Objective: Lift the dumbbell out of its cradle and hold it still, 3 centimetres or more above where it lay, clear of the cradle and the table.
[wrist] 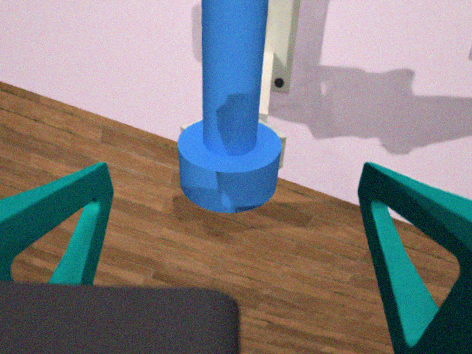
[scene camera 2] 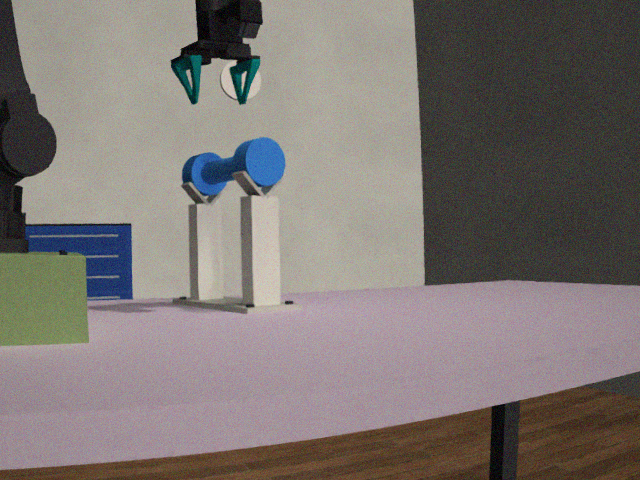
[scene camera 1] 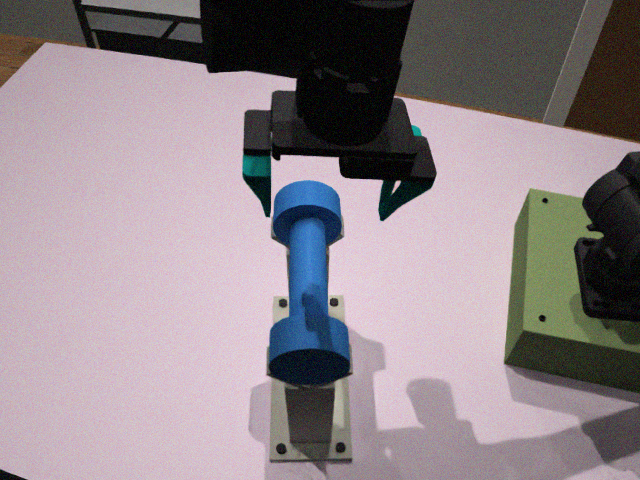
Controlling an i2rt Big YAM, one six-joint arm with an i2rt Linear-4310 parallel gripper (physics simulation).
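Places are measured from the arm's base along level axes (x down, y back, z left), in centimetres.
Pixels of known places: gripper, fingertip midpoint: (wrist: 235, 176) (scene camera 2: 219, 104) (scene camera 1: 325, 213); arm's base, origin of the base link: (scene camera 1: 609, 281).
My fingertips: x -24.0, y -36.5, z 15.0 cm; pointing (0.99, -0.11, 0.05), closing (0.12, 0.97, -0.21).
Note:
Ahead of a thing's pixels: the offset from my fingertips to its top centre. Level surfaces: height alone.
The blue dumbbell {dx +7.3, dy -1.7, dz -0.8 cm} (scene camera 1: 308, 258) (scene camera 2: 222, 169) (wrist: 232, 60) lies level, its two round weights resting in the V-shaped rests of the pale cradle {dx +12.6, dy -1.7, dz -0.8 cm} (scene camera 1: 342, 413) (scene camera 2: 261, 248) (wrist: 284, 50), which has two tall posts on a bolted base plate. My gripper (scene camera 1: 324, 217) (scene camera 2: 218, 102) (wrist: 235, 176) is open and empty, pointing down, with teal fingers wide apart. It hangs above the dumbbell with a clear gap in the scene camera 2 view. In the wrist view one weight shows between the fingertips and beyond them; the handle runs to the top edge. The other weight does not show there.
The cradle stands on the pale pink table {dx +33.4 cm} (scene camera 1: 155, 258) (scene camera 2: 361, 351) (wrist: 100, 60). A green block (scene camera 1: 553, 258) (scene camera 2: 41, 299) carries the arm's base to one side. A blue board (scene camera 2: 111, 266) and a round white disc (scene camera 2: 255, 82) show in the background. The table edge shows in the wrist view.

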